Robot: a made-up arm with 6 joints. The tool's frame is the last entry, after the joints. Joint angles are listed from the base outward. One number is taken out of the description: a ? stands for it. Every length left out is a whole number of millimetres.
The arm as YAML. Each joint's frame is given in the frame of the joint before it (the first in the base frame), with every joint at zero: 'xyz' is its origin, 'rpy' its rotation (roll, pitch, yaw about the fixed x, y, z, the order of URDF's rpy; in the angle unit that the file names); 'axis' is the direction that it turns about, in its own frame. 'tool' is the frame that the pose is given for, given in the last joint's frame.
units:
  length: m
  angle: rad
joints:
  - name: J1
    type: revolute
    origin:
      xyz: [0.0, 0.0, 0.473]
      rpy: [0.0, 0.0, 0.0]
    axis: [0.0, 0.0, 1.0]
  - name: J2
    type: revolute
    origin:
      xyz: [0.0, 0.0, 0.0]
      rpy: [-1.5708, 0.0, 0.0]
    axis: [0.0, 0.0, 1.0]
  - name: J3
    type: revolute
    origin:
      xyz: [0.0, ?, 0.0]
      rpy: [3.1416, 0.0, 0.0]
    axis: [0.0, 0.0, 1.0]
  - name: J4
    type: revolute
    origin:
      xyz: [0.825, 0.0, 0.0]
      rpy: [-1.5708, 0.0, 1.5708]
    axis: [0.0, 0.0, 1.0]
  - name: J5
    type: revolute
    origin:
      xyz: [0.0, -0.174, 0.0]
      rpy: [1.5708, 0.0, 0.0]
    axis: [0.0, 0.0, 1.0]
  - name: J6
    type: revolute
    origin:
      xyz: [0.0, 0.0, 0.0]
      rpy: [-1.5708, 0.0, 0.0]
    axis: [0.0, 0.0, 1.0]
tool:
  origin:
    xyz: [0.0, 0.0, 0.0]
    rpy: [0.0, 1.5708, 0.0]
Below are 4 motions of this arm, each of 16 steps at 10 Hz.
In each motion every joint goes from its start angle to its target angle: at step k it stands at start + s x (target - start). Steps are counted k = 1, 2, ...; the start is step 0. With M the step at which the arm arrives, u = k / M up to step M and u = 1 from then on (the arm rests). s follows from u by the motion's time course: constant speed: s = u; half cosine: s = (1 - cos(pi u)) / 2; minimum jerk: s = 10 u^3 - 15 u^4 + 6 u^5.
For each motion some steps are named. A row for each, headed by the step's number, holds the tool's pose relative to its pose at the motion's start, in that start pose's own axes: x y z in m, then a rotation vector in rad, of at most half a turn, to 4 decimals.
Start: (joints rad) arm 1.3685 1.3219 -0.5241 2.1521 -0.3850 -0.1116
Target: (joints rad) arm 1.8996 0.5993 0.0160 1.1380 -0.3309 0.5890
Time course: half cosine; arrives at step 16
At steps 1, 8, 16:
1: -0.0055 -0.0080 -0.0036 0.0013 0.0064 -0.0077
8: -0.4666 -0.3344 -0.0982 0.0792 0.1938 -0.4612
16: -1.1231 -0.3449 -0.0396 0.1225 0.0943 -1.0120

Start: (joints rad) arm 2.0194 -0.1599 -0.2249 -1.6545 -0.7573 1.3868
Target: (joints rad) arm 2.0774 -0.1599 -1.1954 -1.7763 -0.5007 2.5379
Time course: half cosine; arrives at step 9
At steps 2, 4, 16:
2: -0.0188 -0.0006 -0.0939 -0.0479 0.0703 -0.0420
4: -0.1001 0.0305 -0.3191 -0.1790 0.2835 -0.1096
16: -0.3795 0.2129 -0.6540 -0.4522 0.7994 -0.0184

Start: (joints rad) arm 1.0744 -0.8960 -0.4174 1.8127 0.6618 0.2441
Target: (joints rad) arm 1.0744 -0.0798 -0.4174 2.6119 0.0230 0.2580
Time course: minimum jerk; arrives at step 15
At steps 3, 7, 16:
3: 0.0433 0.0265 -0.0102 -0.0105 0.0083 0.0683
7: 0.3010 0.2449 -0.0320 -0.1422 0.0132 0.4747
16: 0.5479 0.6568 0.0815 -0.4920 -0.1365 0.8687

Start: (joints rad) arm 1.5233 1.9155 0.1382 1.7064 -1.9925 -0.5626
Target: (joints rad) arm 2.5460 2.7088 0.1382 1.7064 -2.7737 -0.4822
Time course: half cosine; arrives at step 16
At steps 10, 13, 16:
10: -0.2980 0.7242 -0.0965 -0.0804 0.2137 -1.1372
13: -0.1604 0.9323 -0.1171 -0.0132 0.3441 -1.5179
16: -0.0843 0.9910 -0.1204 0.0243 0.3998 -1.6593

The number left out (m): -0.853
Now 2 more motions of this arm.
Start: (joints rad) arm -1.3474 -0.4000 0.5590 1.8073 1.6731 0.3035
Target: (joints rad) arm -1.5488 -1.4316 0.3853 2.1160 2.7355 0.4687
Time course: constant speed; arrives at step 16
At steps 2, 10, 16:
2: -0.0092 -0.1653 0.0743 -0.1095 -0.1115 0.0436
10: 0.0870 -0.7078 0.5201 -0.4197 -0.5743 0.3115
16: 0.2712 -0.9345 0.9575 -0.4919 -0.9094 0.5767

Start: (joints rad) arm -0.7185 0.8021 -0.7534 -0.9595 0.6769 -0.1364
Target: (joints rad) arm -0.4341 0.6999 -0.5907 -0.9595 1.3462 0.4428
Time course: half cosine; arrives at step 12
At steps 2, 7, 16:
2: -0.0018 0.0156 -0.0014 -0.0438 -0.0515 0.0298
7: -0.0357 0.1477 -0.0224 -0.3543 -0.5133 0.2110
16: -0.0770 0.2329 -0.0451 -0.4877 -0.8351 0.2551

